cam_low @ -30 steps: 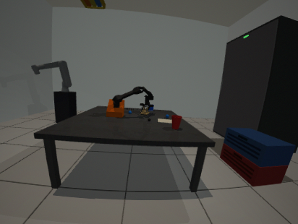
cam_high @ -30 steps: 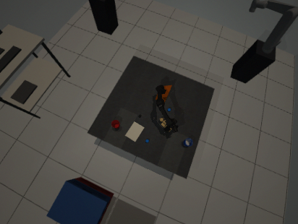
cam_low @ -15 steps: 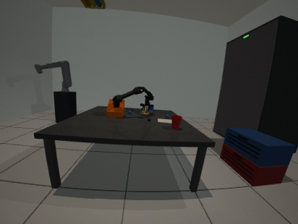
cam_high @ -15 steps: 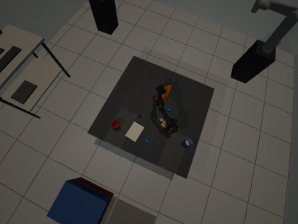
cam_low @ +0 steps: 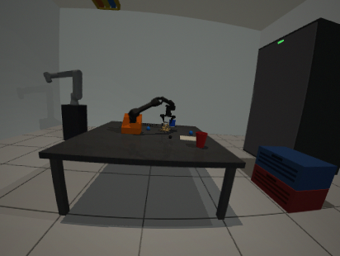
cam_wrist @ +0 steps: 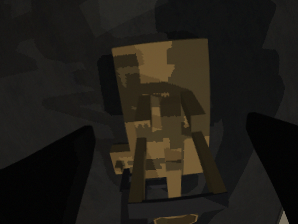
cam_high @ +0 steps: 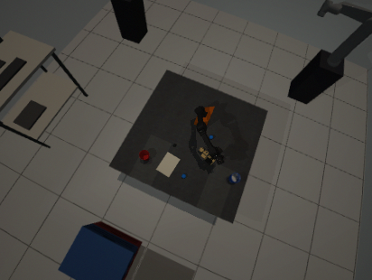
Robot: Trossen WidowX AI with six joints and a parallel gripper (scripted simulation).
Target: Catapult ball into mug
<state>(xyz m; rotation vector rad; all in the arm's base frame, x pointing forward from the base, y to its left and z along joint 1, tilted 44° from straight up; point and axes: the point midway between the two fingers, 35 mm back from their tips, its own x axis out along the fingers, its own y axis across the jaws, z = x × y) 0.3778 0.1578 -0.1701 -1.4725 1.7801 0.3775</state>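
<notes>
Now: the black ball 390 mm to the right of my gripper tip, 70 mm below it and 10 mm ahead of it. From my gripper tip the other things lie so: flat pad: 370 mm to the right, 210 mm ahead, 80 mm below; then wooden catapult: 60 mm to the right, 40 mm below, 40 mm behind; then blue mug: 270 mm to the left, 100 mm ahead, 60 mm below.
</notes>
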